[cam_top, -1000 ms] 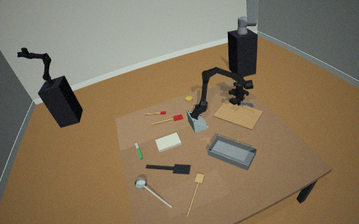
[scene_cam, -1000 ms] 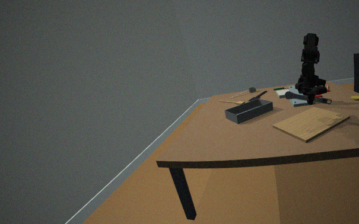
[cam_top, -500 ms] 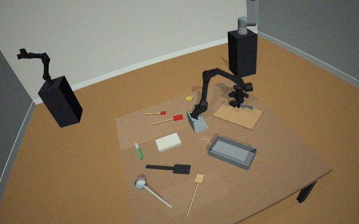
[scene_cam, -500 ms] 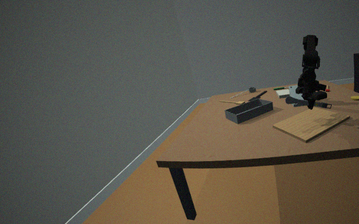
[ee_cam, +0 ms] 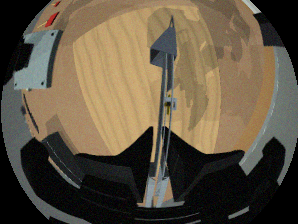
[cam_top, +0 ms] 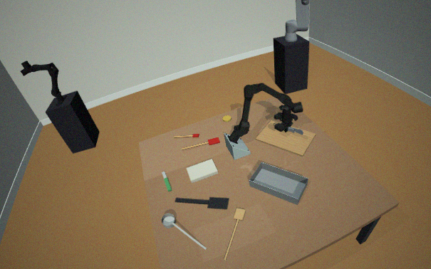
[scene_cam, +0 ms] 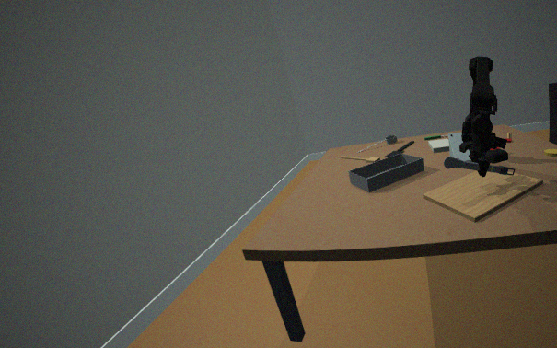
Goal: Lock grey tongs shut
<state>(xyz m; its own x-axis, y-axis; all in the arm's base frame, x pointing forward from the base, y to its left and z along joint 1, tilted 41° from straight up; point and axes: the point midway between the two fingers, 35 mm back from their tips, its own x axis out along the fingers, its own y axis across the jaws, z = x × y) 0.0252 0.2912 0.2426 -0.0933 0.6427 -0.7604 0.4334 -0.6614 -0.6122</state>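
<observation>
My gripper tip is now 50 mm above the wooden board. The rest, counted from my gripper tip: black spatula (340 mm ahead, 660 mm to the right, 50 mm below); grey roasting tin (370 mm ahead, 220 mm to the right, 30 mm below); white block (100 mm ahead, 630 mm to the right, 40 mm below).
</observation>
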